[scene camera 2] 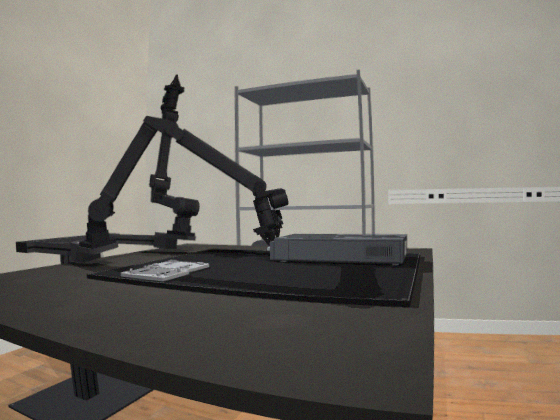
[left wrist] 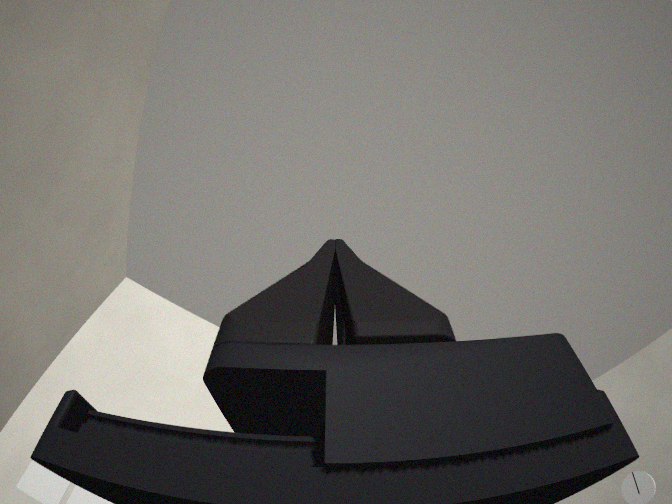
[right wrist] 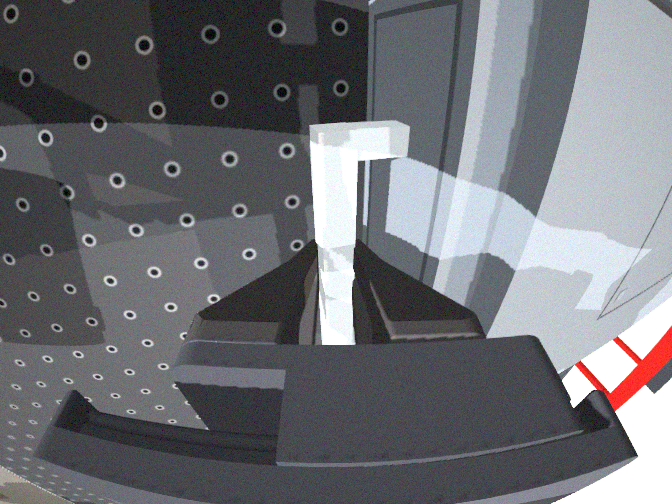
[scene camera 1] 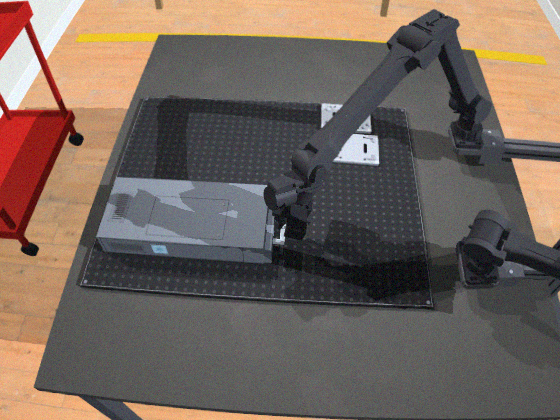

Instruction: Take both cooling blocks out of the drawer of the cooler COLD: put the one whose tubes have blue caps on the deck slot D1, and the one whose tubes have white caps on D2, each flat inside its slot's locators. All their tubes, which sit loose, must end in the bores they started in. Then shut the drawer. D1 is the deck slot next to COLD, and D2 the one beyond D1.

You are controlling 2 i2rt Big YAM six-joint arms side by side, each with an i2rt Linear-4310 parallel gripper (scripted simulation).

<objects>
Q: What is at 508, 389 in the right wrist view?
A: My right gripper.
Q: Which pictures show the cooler COLD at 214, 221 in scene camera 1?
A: Scene camera 2, the right wrist view and scene camera 1 only.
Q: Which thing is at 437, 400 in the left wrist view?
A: My left gripper.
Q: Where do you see a cooler COLD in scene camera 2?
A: At 340, 248
</objects>
